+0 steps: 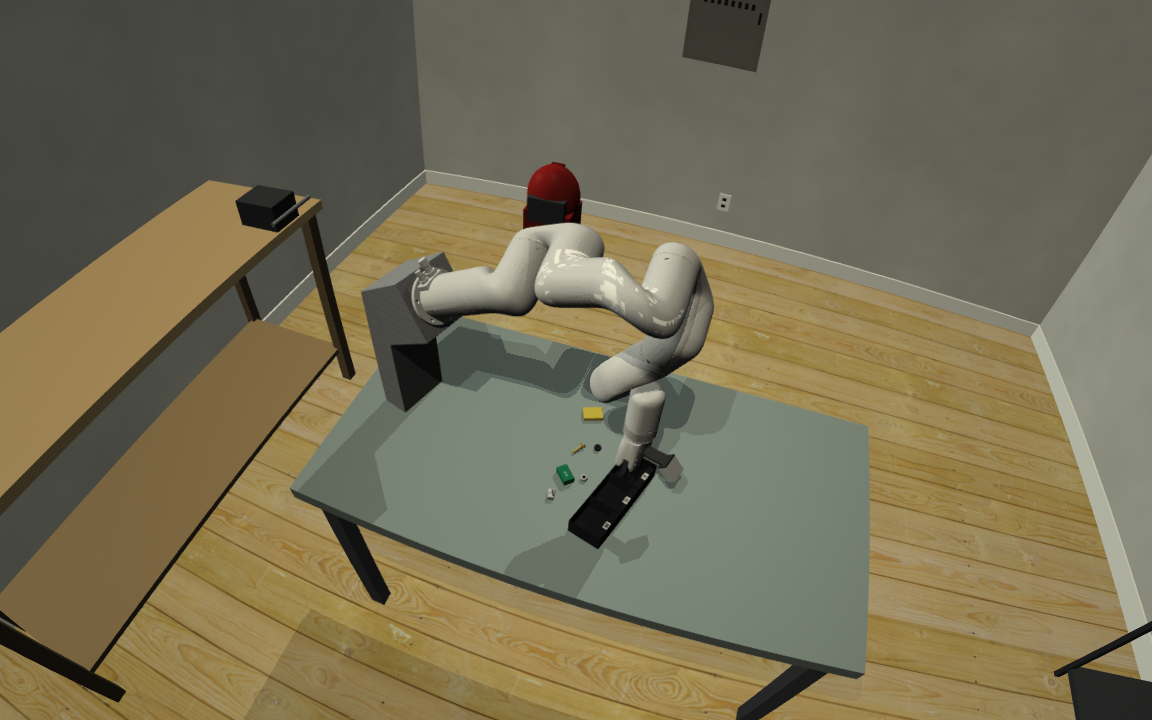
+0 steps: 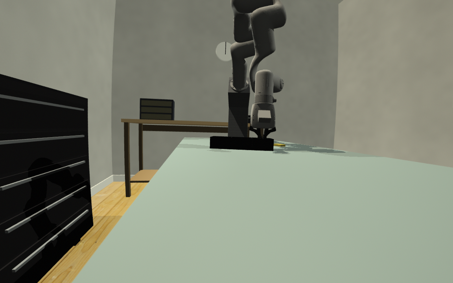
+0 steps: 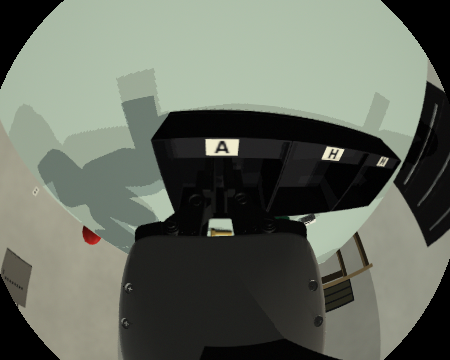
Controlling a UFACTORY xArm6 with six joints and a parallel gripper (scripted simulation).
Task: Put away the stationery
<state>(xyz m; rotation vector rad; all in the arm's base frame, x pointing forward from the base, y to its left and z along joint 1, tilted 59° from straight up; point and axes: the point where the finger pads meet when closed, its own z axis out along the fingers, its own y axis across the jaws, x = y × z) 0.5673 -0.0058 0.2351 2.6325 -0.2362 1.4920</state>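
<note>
The yellow block lies 18 cm to the left of my hand, 13 cm behind it and 3 cm below it. Also, from my hand: black item (9 cm behind, 7 cm to the left, 3 cm below); then bin rack (8 cm to the right, 3 cm behind, 1 cm below); then white ring (11 cm behind, 3 cm to the right, 3 cm below).
</note>
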